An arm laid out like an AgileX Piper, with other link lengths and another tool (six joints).
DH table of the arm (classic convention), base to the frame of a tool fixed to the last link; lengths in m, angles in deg. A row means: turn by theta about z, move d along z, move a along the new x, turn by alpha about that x. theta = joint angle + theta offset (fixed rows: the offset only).
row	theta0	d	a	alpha
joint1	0	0.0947	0	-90
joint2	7.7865	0	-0.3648	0
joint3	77.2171	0	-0.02	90
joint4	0	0.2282	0	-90
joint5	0	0	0	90
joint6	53.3	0.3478	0.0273	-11
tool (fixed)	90	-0.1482	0	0
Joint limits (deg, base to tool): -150..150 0..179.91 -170..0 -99.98..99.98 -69.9..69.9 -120..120
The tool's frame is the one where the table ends.
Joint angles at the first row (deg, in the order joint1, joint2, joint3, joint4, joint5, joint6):
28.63, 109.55, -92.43, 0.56, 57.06, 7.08
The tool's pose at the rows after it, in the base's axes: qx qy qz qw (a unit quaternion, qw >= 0); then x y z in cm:
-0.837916, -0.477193, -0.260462, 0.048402, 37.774, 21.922, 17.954
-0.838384, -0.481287, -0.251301, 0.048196, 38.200, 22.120, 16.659
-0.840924, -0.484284, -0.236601, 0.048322, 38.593, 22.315, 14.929
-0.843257, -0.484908, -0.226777, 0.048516, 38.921, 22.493, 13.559
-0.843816, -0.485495, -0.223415, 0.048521, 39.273, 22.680, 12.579
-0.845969, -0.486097, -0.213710, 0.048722, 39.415, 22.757, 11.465
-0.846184, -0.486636, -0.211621, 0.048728, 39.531, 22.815, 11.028
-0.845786, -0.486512, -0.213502, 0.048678, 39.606, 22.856, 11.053
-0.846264, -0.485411, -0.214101, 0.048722, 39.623, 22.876, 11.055
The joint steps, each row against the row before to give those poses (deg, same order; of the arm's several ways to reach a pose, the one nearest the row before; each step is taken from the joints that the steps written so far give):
0.00, 1.21, -0.07, 0.00, -0.94, -0.33
0.00, 1.74, 0.00, 0.00, -0.67, -0.44
0.00, 2.27, 0.00, 0.00, -0.54, -0.25
0.00, 1.78, 0.00, 0.00, -0.63, 0.00
0.00, 1.29, 0.00, 0.00, -0.89, -0.05
0.00, 1.42, 0.00, 0.00, -0.27, 0.00
0.00, 0.55, 0.00, 0.00, -0.32, -0.06
0.00, 0.00, -0.05, 0.00, -0.17, 0.00
0.00, 0.00, 0.01, 0.00, -0.07, 0.14

